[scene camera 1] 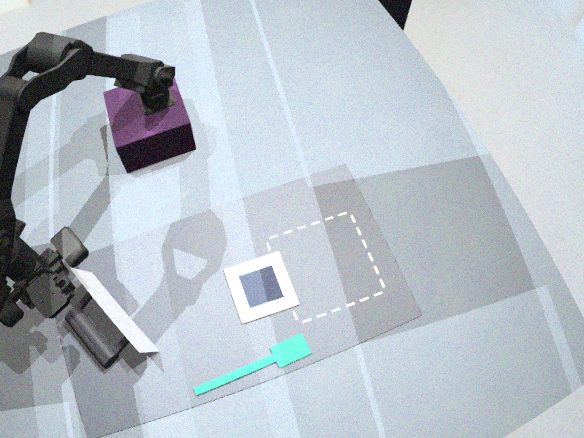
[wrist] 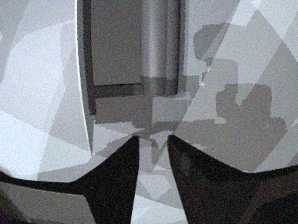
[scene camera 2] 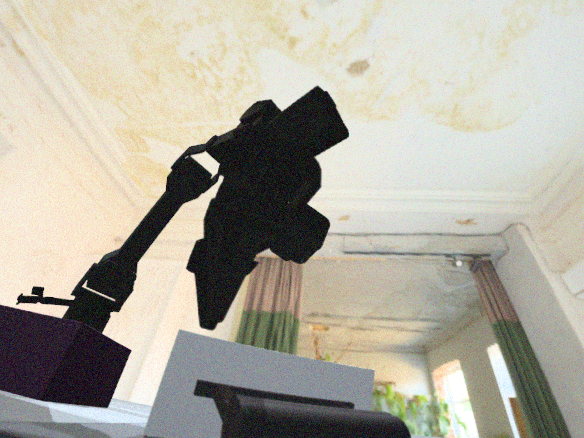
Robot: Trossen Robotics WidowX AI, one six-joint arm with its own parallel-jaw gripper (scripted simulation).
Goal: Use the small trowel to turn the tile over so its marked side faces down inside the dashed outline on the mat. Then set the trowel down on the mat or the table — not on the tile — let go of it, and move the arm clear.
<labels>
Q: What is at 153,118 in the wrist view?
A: A grey mat.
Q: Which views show the gripper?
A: Scene camera 1, the wrist view and scene camera 2: all of them.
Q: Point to a dark cylinder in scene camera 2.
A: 206,380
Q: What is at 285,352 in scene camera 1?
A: A teal trowel.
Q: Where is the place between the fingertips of the gripper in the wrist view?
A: At 153,141
</labels>
